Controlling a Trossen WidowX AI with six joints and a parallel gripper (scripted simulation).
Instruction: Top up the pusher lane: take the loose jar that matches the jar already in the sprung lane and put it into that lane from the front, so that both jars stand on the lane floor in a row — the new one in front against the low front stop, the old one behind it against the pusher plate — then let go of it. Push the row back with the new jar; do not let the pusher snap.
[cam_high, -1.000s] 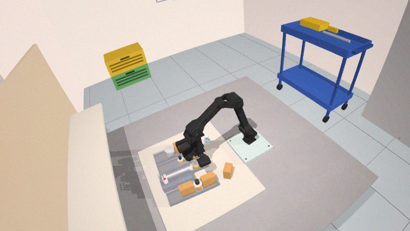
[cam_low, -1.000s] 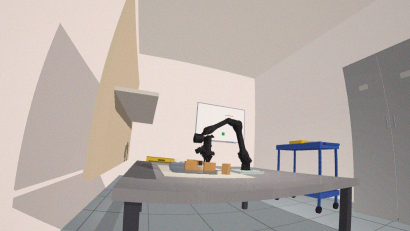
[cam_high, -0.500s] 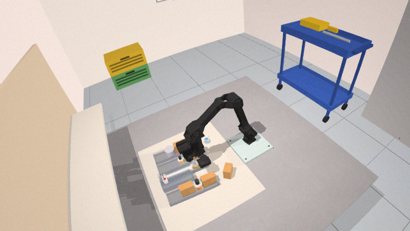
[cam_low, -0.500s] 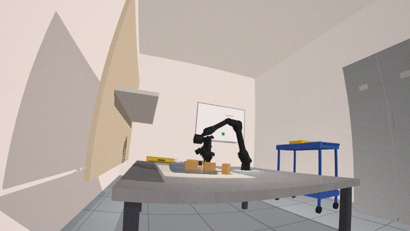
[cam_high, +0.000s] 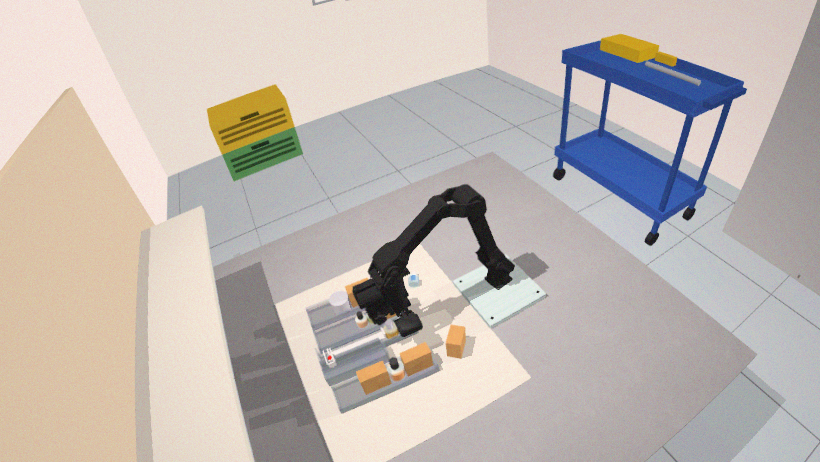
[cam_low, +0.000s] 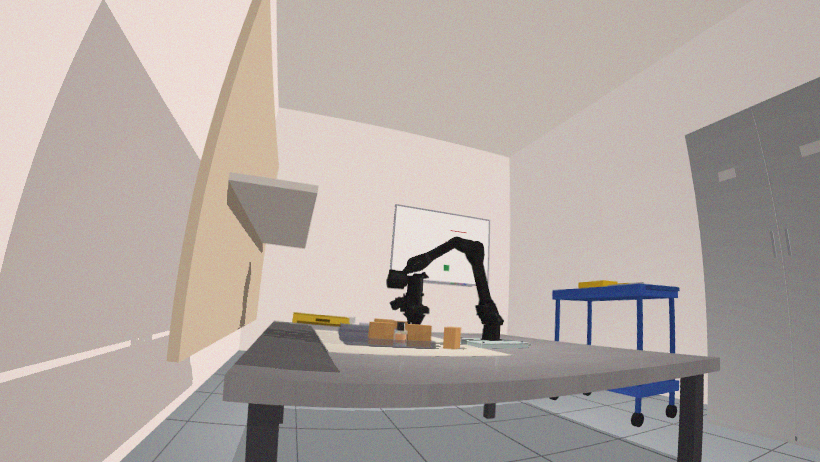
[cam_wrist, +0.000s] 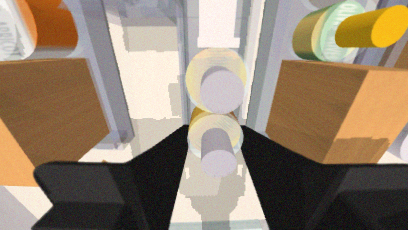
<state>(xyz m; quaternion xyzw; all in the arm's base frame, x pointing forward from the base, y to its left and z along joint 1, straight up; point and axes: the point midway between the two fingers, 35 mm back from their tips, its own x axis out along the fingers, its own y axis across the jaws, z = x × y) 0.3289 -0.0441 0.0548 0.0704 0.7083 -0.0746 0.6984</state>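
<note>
Now: gripper tip 140 mm short of the grey rack and 20 mm above it. Round my gripper tip: small blue-white jar (130 mm behind, 140 mm to the right, 20 mm below); then brown box (80 mm behind, 140 mm to the left); then white pusher plate (150 mm ahead, 10 mm above).
</note>
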